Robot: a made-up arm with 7 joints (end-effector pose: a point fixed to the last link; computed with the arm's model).
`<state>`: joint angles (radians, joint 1 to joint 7).
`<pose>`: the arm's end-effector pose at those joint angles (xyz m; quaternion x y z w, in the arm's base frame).
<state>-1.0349 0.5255 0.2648 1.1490 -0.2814 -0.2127 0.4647</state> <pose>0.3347 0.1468 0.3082 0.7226 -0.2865 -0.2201 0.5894</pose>
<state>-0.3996 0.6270 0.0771 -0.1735 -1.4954 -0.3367 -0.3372</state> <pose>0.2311 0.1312 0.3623 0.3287 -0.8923 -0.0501 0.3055</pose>
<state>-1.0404 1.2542 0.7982 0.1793 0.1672 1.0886 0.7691</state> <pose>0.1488 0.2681 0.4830 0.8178 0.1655 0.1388 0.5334</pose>
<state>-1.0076 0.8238 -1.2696 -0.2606 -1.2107 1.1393 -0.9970</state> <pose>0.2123 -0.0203 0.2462 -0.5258 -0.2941 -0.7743 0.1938</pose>
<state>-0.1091 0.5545 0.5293 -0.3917 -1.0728 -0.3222 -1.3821</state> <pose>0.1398 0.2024 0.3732 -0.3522 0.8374 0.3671 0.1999</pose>
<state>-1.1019 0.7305 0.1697 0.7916 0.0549 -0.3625 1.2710</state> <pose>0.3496 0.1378 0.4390 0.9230 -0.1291 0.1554 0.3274</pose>
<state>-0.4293 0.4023 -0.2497 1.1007 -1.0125 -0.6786 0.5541</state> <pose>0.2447 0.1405 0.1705 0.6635 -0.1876 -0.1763 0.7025</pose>
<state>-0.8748 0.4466 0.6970 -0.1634 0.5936 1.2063 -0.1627</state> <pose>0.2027 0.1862 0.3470 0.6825 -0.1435 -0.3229 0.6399</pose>
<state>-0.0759 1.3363 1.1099 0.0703 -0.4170 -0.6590 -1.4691</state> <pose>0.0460 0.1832 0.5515 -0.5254 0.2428 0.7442 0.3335</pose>
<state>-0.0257 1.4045 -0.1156 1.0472 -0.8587 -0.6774 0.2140</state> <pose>0.1706 0.2914 0.3467 0.8413 -0.0678 -0.4519 0.2889</pose>
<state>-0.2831 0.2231 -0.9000 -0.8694 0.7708 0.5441 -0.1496</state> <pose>0.1434 -0.0929 0.3183 -0.5527 0.6285 0.5446 0.0541</pose>
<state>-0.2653 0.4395 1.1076 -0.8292 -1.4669 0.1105 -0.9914</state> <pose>0.0536 0.1773 0.4179 -0.4328 0.8469 0.1937 0.2407</pose>
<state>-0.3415 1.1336 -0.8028 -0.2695 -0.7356 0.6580 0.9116</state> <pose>0.1715 0.0473 0.1749 0.5670 -0.0991 -0.7502 0.3253</pose>
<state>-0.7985 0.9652 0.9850 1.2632 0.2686 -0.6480 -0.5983</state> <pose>0.1703 0.2886 0.3532 0.7586 -0.3667 -0.4442 0.3046</pose>
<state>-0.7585 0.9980 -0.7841 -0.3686 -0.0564 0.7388 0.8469</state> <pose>0.2707 0.0081 0.2694 0.8243 -0.2111 -0.5237 0.0404</pose>
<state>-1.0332 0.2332 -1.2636 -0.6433 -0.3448 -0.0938 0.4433</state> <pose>0.0794 -0.1701 0.3902 -0.1527 0.9356 0.3104 0.0706</pose>
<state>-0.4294 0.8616 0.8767 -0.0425 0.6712 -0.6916 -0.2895</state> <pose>0.1601 0.1662 0.4367 -0.8399 0.0567 0.4802 0.2465</pose>
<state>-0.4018 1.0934 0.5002 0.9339 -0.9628 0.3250 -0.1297</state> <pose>0.1538 0.2894 0.3218 0.5836 -0.3331 -0.2127 0.7094</pose>
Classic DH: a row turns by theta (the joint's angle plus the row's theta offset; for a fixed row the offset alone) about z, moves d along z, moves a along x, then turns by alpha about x. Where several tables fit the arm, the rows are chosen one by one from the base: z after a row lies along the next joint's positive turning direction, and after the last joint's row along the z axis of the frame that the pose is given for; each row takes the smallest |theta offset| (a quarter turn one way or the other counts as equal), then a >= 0, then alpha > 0; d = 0 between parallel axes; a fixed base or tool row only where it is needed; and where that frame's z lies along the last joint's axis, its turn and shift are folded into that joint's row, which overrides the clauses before.
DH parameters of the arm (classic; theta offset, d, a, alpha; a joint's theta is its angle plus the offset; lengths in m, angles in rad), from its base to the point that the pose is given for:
base (fixed): -0.071 0.4122 0.0155 -1.3004
joint 1: -1.3111 0.0174 -0.0376 -1.5708
joint 2: 1.2915 -0.0095 0.0161 1.5708
joint 3: 1.5708 -0.1363 0.036 -1.5708
joint 4: 1.5708 0.0371 0.0143 1.5708
joint 5: 0 0.0953 -0.0275 -1.5708
joint 6: -1.5708 0.0095 0.1053 1.5708
joint 7: -1.5706 -0.0071 0.024 1.8209
tool (fixed): 0.0001 0.0206 0 0

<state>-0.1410 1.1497 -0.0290 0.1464 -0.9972 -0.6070 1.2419</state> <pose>0.2553 0.1570 0.3749 0.8333 -0.2308 0.0503 0.4999</pose>
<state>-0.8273 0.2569 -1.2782 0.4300 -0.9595 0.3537 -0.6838</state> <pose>0.2052 -0.1213 0.1962 -0.2838 -0.5639 -0.7531 0.1855</pose>
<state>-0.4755 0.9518 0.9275 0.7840 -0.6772 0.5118 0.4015</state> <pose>0.1495 0.2929 0.3170 0.6106 -0.1416 -0.0272 0.7787</pose>
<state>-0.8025 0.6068 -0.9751 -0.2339 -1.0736 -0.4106 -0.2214</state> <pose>0.2331 -0.0904 0.3403 0.0636 -0.9065 -0.3946 0.1357</pose>
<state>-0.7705 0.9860 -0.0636 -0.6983 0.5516 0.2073 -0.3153</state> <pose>0.1988 0.0246 0.4492 -0.7856 0.2542 0.4527 0.3365</pose>
